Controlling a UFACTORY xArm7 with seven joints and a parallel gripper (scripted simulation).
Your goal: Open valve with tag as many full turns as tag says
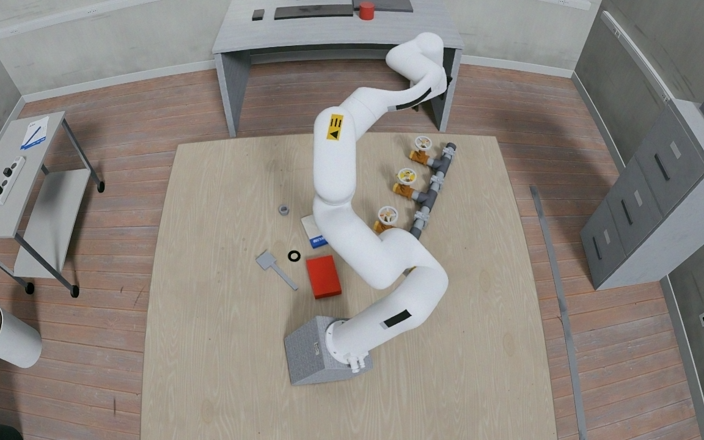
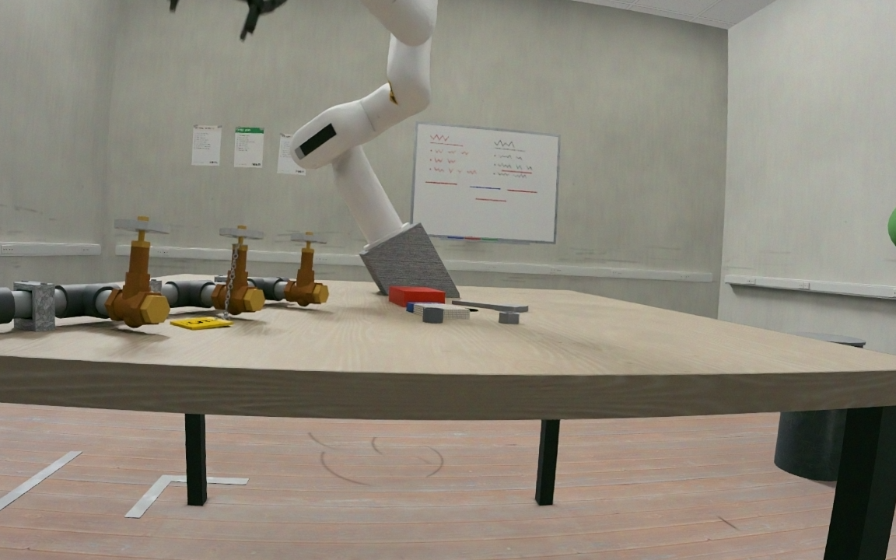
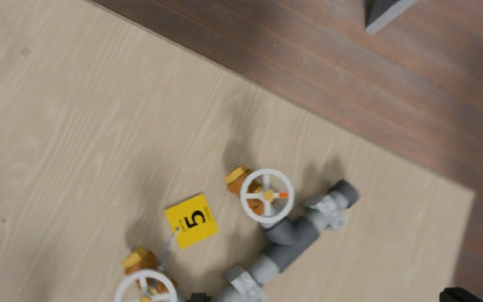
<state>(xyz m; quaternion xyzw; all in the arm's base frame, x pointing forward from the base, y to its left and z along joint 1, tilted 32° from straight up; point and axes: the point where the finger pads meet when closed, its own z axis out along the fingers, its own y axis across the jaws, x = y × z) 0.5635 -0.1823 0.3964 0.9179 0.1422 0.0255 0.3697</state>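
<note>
My hand is 39 cm above the yellow tag, 2 cm to the right of it and 2 cm short of it. Round my hand: blue-and-white box: 39 cm below, 36 cm to the left, 13 cm behind; then red block: 38 cm below, 37 cm to the left, 30 cm behind; then grey nut: 45 cm to the left, 39 cm below, 3 cm behind.
</note>
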